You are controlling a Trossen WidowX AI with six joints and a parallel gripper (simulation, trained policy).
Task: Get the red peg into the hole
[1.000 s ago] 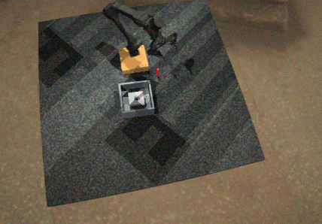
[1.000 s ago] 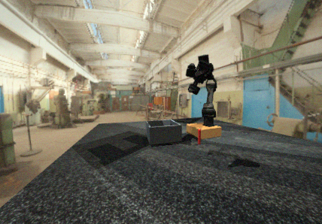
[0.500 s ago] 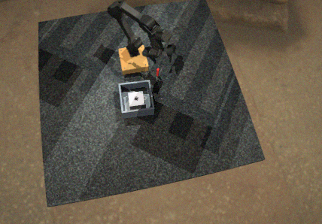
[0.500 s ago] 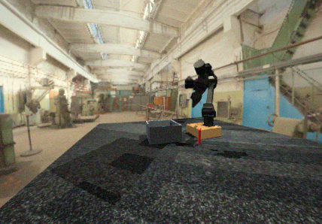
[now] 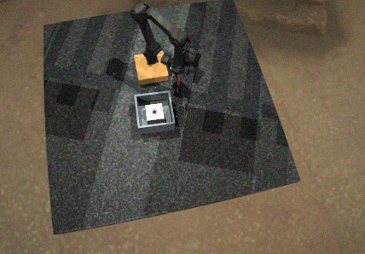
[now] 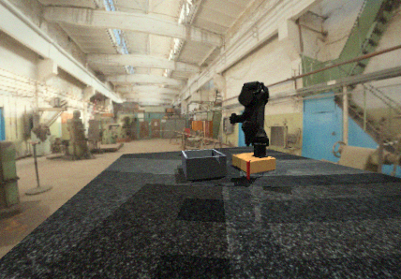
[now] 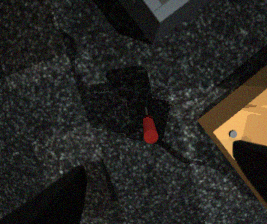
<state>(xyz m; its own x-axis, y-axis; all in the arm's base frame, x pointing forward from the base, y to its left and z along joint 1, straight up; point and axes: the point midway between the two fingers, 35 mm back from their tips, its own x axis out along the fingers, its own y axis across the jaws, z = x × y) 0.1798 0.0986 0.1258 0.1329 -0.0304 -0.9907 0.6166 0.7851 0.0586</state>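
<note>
Now: gripper tip 110 mm above the red peg and 10 mm to the right of it. From my gripper tip the other things lie so: grey box: 180 mm to the right, 140 mm ahead, 130 mm below; grey plate: 180 mm to the right, 140 mm ahead, 110 mm below.
</note>
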